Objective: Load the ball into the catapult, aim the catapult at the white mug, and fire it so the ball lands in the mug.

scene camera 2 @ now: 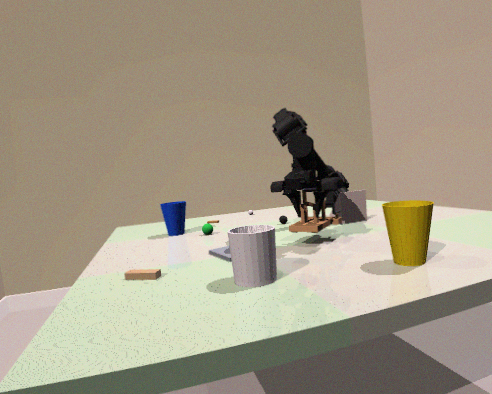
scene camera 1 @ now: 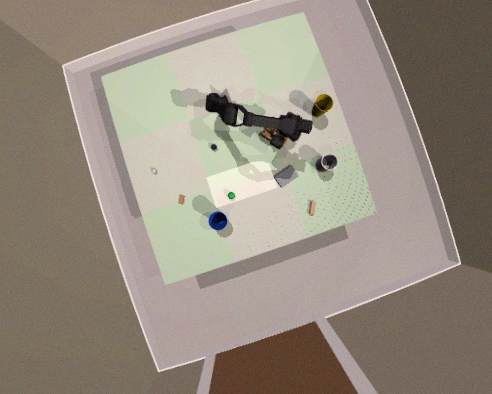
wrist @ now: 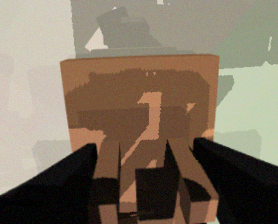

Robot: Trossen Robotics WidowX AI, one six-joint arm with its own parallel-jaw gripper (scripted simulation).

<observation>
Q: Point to a brown wooden catapult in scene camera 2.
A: At 307, 224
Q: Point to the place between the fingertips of my gripper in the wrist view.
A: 145, 149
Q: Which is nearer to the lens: the white mug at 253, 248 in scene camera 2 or the yellow cup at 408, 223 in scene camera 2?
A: The white mug.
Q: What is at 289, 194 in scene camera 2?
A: My gripper.
</observation>
